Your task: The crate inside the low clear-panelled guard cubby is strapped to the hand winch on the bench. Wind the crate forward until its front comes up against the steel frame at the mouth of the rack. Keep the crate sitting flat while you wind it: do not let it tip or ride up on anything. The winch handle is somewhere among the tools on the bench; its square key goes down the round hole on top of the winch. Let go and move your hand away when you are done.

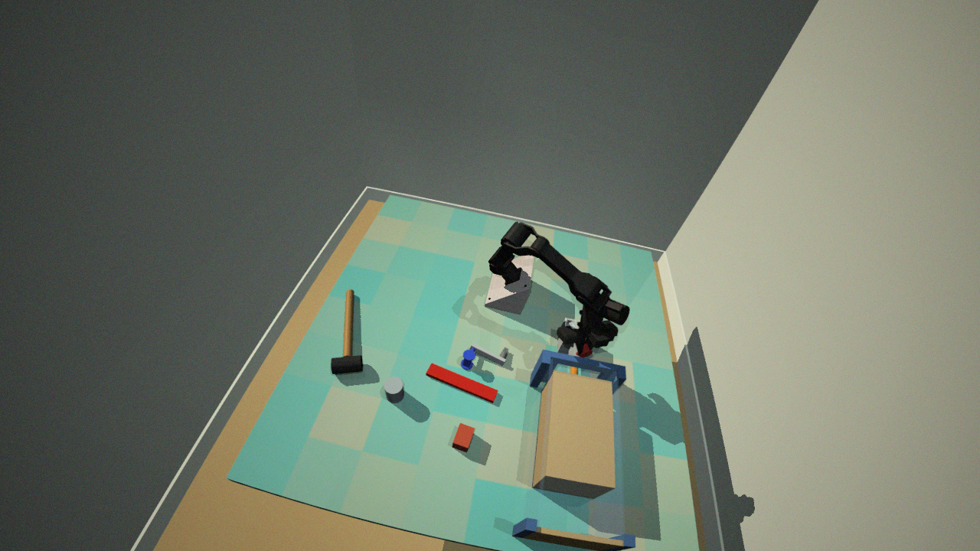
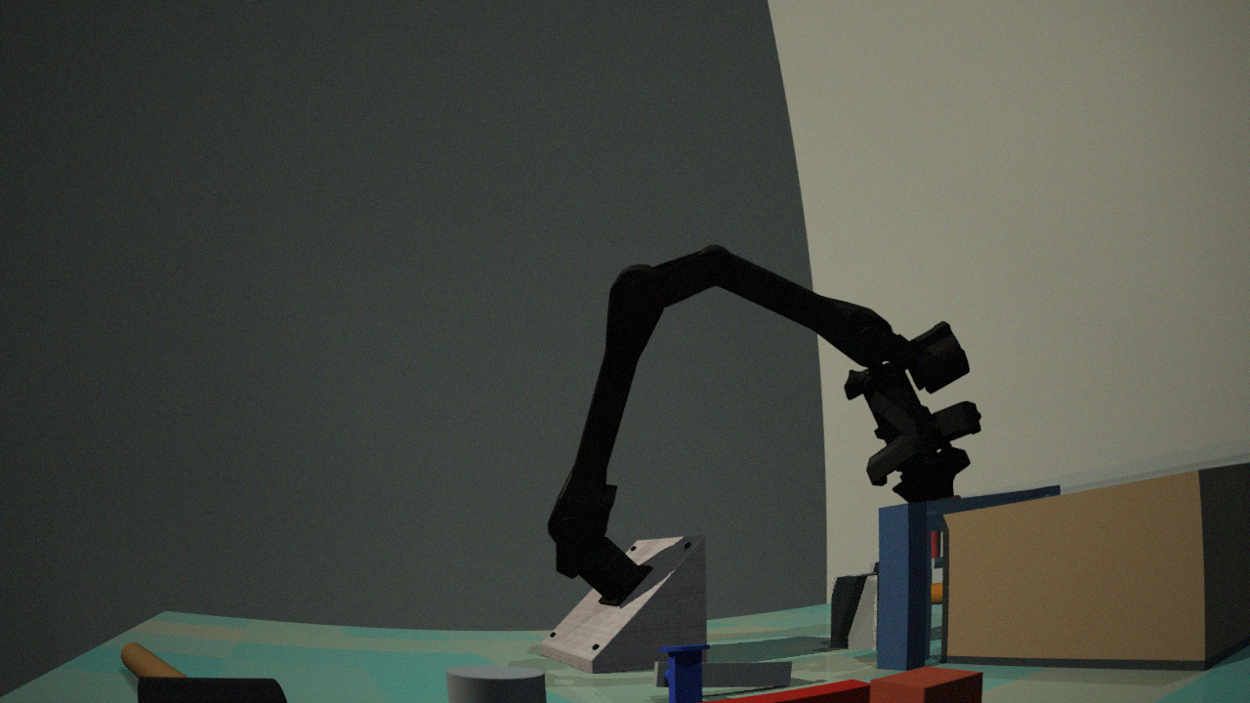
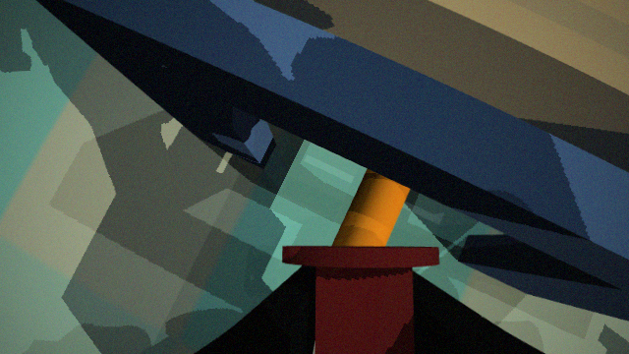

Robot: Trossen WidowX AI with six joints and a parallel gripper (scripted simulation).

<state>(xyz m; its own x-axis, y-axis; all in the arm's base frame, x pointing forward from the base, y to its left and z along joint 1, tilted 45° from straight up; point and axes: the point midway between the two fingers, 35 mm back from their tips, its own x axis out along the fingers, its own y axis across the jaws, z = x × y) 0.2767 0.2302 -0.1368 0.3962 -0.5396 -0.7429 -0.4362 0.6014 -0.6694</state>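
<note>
Right now the blue steel frame is 4 cm ahead of my gripper tip, 2 cm below it and 1 cm to the right of it. The rest, counted from my gripper tip: red knob (2 cm behind, 1 cm to the right); then winch handle (5 cm behind, 3 cm below, 1 cm to the right); then grey winch (13 cm behind, 10 cm below, 2 cm to the right).
</note>
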